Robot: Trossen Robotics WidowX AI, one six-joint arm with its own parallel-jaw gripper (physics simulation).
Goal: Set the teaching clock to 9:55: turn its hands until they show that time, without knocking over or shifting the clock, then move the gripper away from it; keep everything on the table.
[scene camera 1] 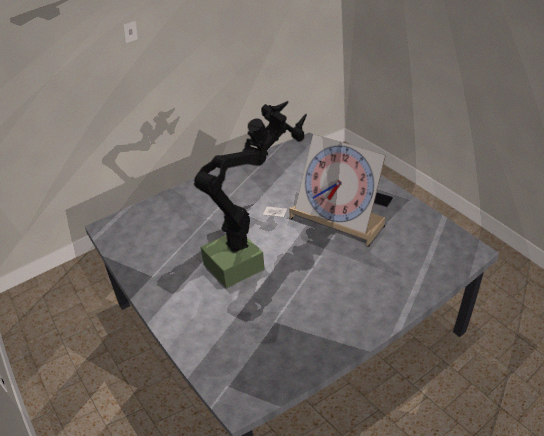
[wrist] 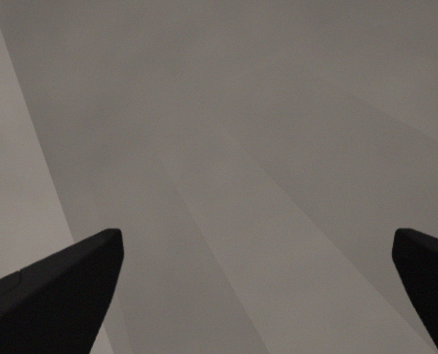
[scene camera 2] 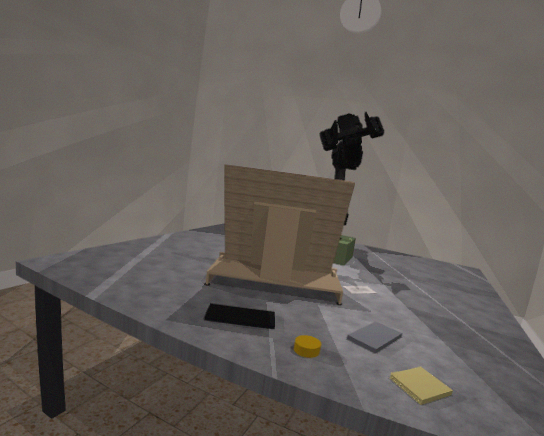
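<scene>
The teaching clock stands upright on its wooden base on the table, its face towards scene camera 1 and its back towards scene camera 2. Its long blue hand points between 7 and 8. Its short red hand points down and left, between 6 and 7. My gripper is open and empty, raised above the level of the clock's top edge, to the clock's left in scene camera 1. It is apart from the clock. The wrist view shows wall between the fingers; the clock does not show there.
The arm stands on a green block. A white card lies beside the clock. Behind the clock lie a black slab, a yellow-orange disc, a grey slab and a yellow pad.
</scene>
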